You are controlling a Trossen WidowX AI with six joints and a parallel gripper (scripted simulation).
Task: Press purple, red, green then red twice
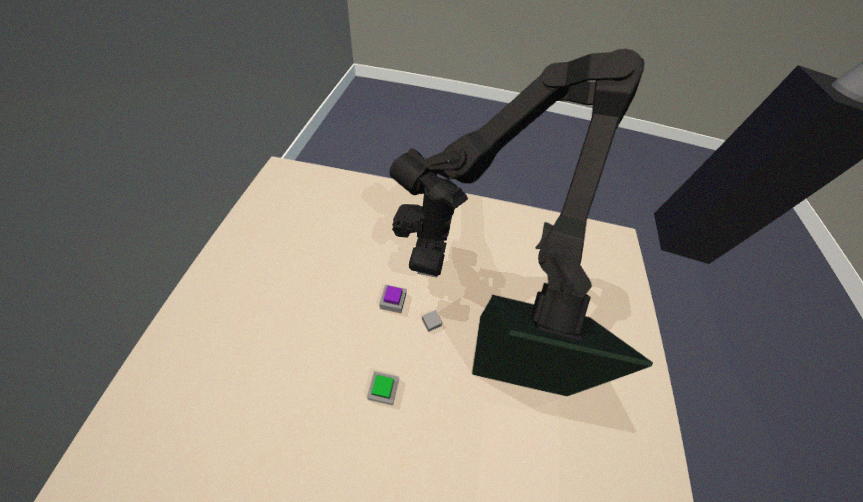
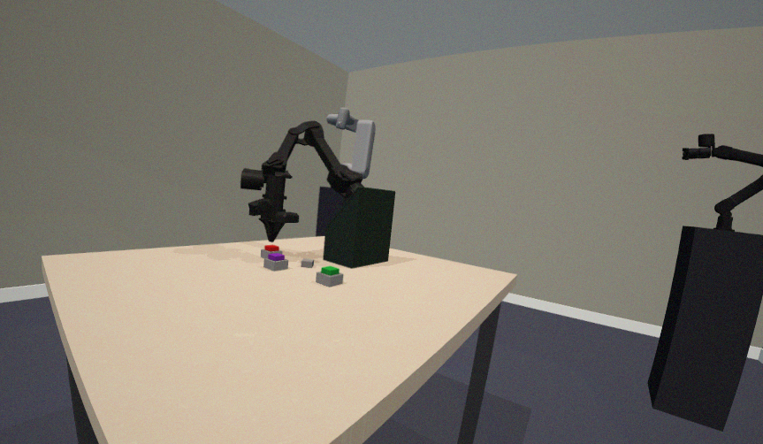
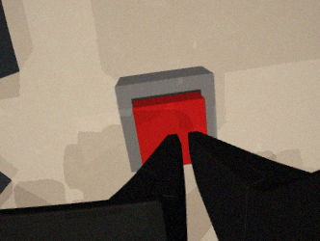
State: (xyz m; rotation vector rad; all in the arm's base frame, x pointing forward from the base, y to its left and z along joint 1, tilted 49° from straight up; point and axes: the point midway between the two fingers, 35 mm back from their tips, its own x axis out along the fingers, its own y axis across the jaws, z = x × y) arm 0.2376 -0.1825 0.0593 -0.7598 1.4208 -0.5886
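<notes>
My gripper tip is 20 mm above the red button. The rest, counted from my gripper tip: green button 290 mm to the left, 20 mm below; purple button 50 mm ahead, 110 mm to the left, 20 mm below; small grey block 50 mm behind, 130 mm to the left, 40 mm below.
</notes>
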